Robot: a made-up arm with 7 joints. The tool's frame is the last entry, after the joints. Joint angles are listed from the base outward.
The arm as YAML. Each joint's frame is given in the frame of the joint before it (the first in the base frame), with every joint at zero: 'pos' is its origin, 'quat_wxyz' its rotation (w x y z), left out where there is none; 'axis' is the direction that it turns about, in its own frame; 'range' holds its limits. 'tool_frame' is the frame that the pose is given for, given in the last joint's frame.
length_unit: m
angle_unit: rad
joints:
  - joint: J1
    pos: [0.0, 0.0, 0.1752]
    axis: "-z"
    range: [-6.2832, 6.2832]
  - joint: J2
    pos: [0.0, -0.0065, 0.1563]
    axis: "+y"
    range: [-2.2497, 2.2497]
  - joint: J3
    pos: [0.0, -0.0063, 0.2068]
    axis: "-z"
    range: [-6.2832, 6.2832]
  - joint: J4
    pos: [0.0, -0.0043, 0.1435]
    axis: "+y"
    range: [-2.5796, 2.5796]
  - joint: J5
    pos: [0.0, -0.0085, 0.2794]
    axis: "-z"
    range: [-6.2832, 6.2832]
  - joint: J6
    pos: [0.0, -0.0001, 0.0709]
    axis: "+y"
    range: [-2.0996, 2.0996]
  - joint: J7
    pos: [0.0, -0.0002, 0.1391]
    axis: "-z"
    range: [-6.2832, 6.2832]
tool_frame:
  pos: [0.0, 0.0, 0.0]
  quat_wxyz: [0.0, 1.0, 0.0, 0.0]
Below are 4 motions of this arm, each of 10 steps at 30 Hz.
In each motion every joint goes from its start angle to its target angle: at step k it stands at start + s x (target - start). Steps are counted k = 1, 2, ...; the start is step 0. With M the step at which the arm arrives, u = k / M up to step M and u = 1 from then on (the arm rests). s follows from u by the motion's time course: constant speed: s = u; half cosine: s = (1 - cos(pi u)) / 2; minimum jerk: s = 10 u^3 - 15 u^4 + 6 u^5.
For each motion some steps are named. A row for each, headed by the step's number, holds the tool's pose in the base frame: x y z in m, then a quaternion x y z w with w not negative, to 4 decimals.
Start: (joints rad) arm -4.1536 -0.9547 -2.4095 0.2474 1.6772 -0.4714 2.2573
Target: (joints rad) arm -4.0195 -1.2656 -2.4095 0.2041 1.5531 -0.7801 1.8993
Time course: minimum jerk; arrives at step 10
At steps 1, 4, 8, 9, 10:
1: 0.4157 0.6041 0.6951 -0.1263 -0.7243 0.6607 0.1512
4: 0.4440 0.6180 0.6202 -0.0492 -0.6838 0.6997 0.2013
8: 0.4893 0.6205 0.4659 0.1031 -0.5774 0.7444 0.3190
9: 0.4921 0.6194 0.4538 0.1147 -0.5677 0.7459 0.3289
10: 0.4926 0.6192 0.4517 0.1167 -0.5660 0.7461 0.3306

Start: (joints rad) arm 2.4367 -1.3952 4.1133 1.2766 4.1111 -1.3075 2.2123
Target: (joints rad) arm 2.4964 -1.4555 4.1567 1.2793 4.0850 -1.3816 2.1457
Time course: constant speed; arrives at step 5
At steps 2, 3, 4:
2: 0.5487 -0.0442 0.2806 -0.1438 0.8178 0.5541 0.0581
3: 0.5456 -0.0522 0.2798 -0.1397 0.8240 0.5447 0.0689
4: 0.5424 -0.0599 0.2790 -0.1356 0.8301 0.5351 0.0795

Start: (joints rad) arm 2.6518 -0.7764 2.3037 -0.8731 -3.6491 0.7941 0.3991
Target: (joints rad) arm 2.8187 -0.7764 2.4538 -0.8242 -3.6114 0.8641 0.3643
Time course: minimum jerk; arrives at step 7
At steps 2, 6, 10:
2: 0.3562 -0.1772 0.8998 -0.3697 0.6990 0.5779 0.2019
6: 0.2993 -0.1953 0.9277 -0.2966 0.7537 0.5202 0.2708
10: 0.2977 -0.1956 0.9284 -0.2944 0.7551 0.5184 0.2727

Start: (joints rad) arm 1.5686 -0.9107 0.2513 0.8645 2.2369 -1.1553 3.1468
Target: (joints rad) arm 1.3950 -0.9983 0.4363 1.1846 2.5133 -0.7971 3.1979
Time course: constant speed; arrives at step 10
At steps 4, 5, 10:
4: -0.0857 0.1751 0.9577 -0.8321 0.3470 0.3388 0.2689
5: -0.1024 0.1656 0.9543 -0.8338 0.3515 0.3207 0.2800
10: -0.1820 0.1146 0.9274 -0.8307 0.3745 0.2393 0.3353

